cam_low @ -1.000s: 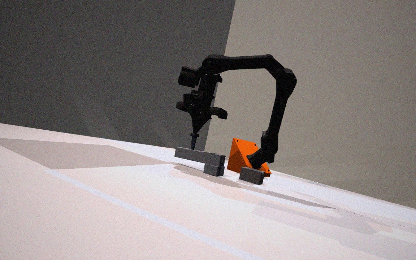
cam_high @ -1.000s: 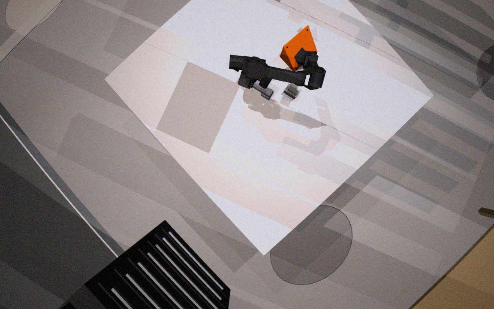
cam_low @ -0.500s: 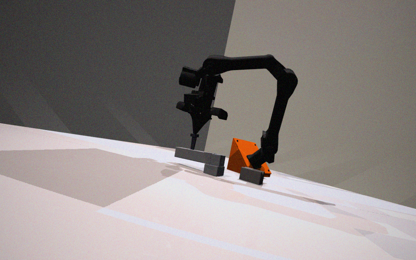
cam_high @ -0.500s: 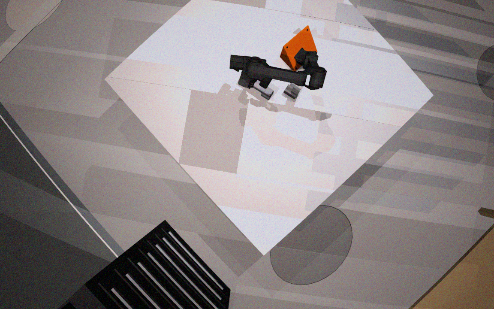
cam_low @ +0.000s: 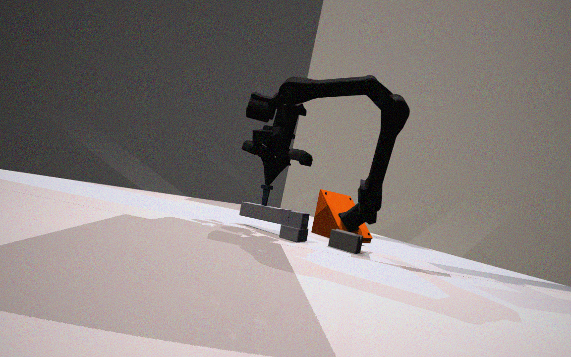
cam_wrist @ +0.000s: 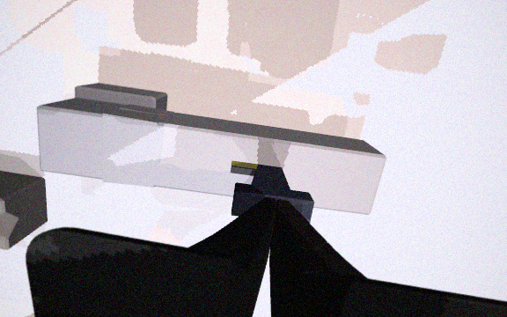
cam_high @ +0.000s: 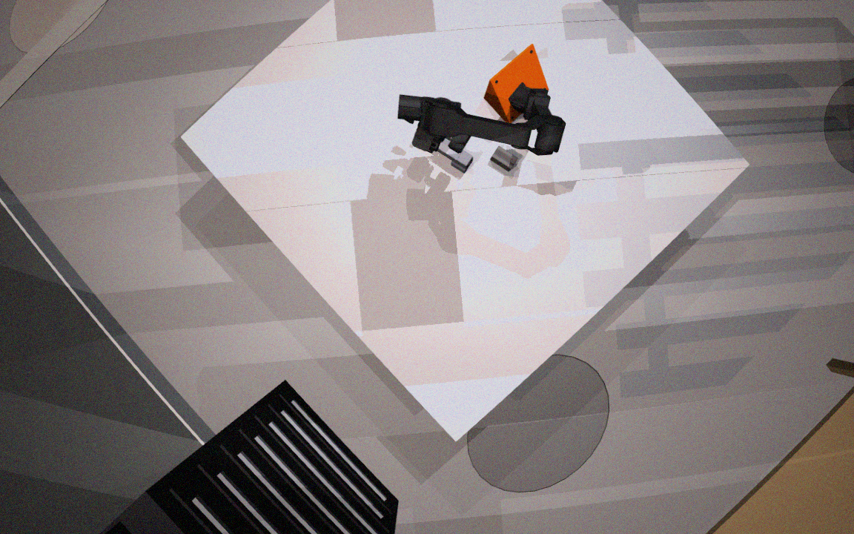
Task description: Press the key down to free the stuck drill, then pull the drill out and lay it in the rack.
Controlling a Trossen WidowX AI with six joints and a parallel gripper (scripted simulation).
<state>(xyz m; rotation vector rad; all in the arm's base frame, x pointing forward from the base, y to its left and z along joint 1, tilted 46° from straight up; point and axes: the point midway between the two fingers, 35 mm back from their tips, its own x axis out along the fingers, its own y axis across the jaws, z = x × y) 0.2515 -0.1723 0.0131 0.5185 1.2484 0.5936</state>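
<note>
Right now my gripper tip is 30 mm above the dark key. Also, from my gripper tip: long grey holder (10 mm behind, 40 mm to the left, 80 mm below); then drill (10 mm behind, 60 mm to the left, 70 mm below); then grey rack (100 mm behind, 190 mm to the left, 90 mm below).
</note>
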